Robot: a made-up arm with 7 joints. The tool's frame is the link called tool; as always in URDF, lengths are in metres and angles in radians. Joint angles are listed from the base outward.
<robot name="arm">
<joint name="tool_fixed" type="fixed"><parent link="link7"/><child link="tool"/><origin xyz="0 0 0" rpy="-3.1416 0 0"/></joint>
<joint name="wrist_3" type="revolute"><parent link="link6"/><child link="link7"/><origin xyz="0.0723 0 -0.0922" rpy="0 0 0"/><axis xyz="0 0.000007 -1"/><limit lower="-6.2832" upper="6.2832"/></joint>
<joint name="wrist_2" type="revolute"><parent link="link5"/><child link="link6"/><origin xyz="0 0 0" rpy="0 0 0"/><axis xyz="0 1 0.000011"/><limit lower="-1.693" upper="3.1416"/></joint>
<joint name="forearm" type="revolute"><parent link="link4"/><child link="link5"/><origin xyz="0.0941 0 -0.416" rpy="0 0 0"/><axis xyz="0 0.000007 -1"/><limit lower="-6.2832" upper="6.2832"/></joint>
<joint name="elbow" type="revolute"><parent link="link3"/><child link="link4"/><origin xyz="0.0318 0 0" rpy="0 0 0"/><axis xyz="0 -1 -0.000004"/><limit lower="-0.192" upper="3.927"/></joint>
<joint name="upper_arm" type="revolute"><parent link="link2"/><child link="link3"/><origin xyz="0 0 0.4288" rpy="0 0 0"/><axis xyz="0 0 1"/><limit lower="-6.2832" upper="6.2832"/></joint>
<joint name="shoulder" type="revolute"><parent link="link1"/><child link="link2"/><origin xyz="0 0 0" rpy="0 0 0"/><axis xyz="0 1 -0.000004"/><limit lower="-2.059" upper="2.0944"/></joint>
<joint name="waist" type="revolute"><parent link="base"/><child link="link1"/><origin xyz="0 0 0.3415" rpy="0 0 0"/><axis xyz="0 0 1"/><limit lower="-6.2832" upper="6.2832"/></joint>
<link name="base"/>
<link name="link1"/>
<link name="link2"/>
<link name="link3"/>
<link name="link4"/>
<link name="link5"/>
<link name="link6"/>
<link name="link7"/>
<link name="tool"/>
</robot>
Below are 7 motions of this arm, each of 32 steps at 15 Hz.
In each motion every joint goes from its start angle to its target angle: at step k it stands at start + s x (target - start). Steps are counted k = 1, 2, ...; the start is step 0. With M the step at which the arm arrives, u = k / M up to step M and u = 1 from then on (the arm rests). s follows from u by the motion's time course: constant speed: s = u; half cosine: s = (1 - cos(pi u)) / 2; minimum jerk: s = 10 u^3 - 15 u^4 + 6 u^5.
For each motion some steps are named. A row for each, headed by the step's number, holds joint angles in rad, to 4 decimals.
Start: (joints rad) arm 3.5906 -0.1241 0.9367 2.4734 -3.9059 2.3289 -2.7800
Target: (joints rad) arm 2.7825 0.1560 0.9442 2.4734 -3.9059 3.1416 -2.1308
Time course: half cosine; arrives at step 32
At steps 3, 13, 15, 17, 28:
3: 3.5732 -0.1181 0.9369 2.4734 -3.9059 2.3464 -2.7660
13: 3.3038 -0.0247 0.9394 2.4734 -3.9059 2.6173 -2.5496
15: 3.2262 0.0022 0.9401 2.4734 -3.9059 2.6954 -2.4872
17: 3.1469 0.0297 0.9408 2.4734 -3.9059 2.7751 -2.4236
28: 2.8133 0.1453 0.9439 2.4734 -3.9059 3.1107 -2.1555

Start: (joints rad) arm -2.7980 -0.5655 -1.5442 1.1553 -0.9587 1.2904 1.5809
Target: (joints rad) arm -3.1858 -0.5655 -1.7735 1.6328 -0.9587 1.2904 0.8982
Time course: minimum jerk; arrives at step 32
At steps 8, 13, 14, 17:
8: -2.8381 -0.5655 -1.5679 1.2047 -0.9587 1.2904 1.5102
13: -2.9253 -0.5655 -1.6195 1.3121 -0.9587 1.2904 1.3568
14: -2.9469 -0.5655 -1.6323 1.3387 -0.9587 1.2904 1.3187
17: -3.0146 -0.5655 -1.6723 1.4220 -0.9587 1.2904 1.1997

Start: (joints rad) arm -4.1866 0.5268 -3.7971 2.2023 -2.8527 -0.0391 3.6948
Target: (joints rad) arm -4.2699 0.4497 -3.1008 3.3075 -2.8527 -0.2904 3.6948
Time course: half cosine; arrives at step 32
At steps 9, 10, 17, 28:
9: -4.2018 0.5127 -3.6698 2.4043 -2.8527 -0.0850 3.6948
10: -4.2051 0.5097 -3.6424 2.4479 -2.8527 -0.0949 3.6948
17: -4.2323 0.4845 -3.4148 2.8091 -2.8527 -0.1771 3.6948
28: -4.2667 0.4526 -3.1273 3.2654 -2.8527 -0.2808 3.6948

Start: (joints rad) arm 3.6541 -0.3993 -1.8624 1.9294 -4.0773 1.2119 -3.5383
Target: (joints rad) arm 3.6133 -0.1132 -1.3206 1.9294 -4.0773 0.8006 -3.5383
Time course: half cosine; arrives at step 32
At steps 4, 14, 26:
4: 3.6525 -0.3884 -1.8418 1.9294 -4.0773 1.1962 -3.5383
14: 3.6377 -0.2842 -1.6443 1.9294 -4.0773 1.0464 -3.5383
26: 3.6167 -0.1373 -1.3663 1.9294 -4.0773 0.8353 -3.5383

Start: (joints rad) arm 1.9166 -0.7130 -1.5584 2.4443 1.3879 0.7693 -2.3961
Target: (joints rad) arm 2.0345 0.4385 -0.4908 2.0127 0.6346 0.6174 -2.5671
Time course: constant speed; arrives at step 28
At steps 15, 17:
15: 1.9798 -0.0961 -0.9865 2.2131 0.9843 0.6879 -2.4877
17: 1.9882 -0.0139 -0.9102 2.1823 0.9305 0.6771 -2.4999

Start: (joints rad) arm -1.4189 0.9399 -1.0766 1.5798 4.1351 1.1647 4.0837
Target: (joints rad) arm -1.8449 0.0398 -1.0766 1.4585 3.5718 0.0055 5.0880
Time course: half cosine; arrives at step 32
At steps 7, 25, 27, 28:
7: -1.4672 0.8377 -1.0766 1.5660 4.0712 1.0331 4.1977
25: -1.7966 0.1420 -1.0766 1.4723 3.6357 0.1371 4.9740
27: -1.8197 0.0929 -1.0766 1.4657 3.6051 0.0739 5.0287
28: -1.8287 0.0741 -1.0766 1.4631 3.5932 0.0496 5.0498

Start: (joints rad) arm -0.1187 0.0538 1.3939 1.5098 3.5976 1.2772 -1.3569
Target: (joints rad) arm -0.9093 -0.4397 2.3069 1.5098 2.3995 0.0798 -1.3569
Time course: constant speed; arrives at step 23
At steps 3, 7, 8, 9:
3: -0.2218 -0.0106 1.5130 1.5098 3.4413 1.1210 -1.3569
7: -0.3593 -0.0964 1.6718 1.5098 3.2330 0.9128 -1.3569
8: -0.3937 -0.1179 1.7115 1.5098 3.1809 0.8607 -1.3569
9: -0.4281 -0.1393 1.7512 1.5098 3.1288 0.8087 -1.3569

